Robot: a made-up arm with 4 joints. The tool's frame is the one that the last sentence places.
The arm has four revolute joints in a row. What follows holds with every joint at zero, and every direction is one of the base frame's.
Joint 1 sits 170.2 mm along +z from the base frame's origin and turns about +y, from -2.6 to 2.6 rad.
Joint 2 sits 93 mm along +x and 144.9 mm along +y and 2.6 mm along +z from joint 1 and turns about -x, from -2.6 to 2.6 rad.
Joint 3 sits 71.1 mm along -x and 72.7 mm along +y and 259.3 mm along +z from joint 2 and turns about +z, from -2.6 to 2.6 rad.
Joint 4 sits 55.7 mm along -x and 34.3 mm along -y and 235.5 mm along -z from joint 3 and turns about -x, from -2.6 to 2.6 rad.
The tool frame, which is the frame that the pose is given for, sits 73.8 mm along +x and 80.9 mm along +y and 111.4 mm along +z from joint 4; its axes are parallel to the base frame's.
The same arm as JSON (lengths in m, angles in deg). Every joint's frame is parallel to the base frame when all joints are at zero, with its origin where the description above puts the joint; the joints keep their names.
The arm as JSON. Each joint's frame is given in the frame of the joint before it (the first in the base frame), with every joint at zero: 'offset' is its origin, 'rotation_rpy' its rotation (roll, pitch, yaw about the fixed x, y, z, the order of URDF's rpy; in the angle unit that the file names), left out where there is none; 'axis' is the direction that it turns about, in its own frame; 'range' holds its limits. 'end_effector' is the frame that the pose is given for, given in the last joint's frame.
{
  "length_unit": "m",
  "angle_unit": "deg",
  "chain": [
    {
      "id": "joint 1",
      "offset": [
        0.0,
        0.0,
        0.1702
      ],
      "axis": "+y",
      "range": [
        -148.97,
        148.97
      ]
    },
    {
      "id": "joint 2",
      "offset": [
        0.093,
        0.1449,
        0.0026
      ],
      "axis": "-x",
      "range": [
        -148.97,
        148.97
      ]
    },
    {
      "id": "joint 3",
      "offset": [
        -0.0711,
        0.0727,
        0.2593
      ],
      "axis": "+z",
      "range": [
        -148.97,
        148.97
      ]
    },
    {
      "id": "joint 4",
      "offset": [
        -0.0557,
        -0.0343,
        -0.2355
      ],
      "axis": "-x",
      "range": [
        -148.97,
        148.97
      ]
    }
  ],
  "end_effector": {
    "offset": [
      0.0738,
      0.0809,
      0.1114
    ]
  }
}

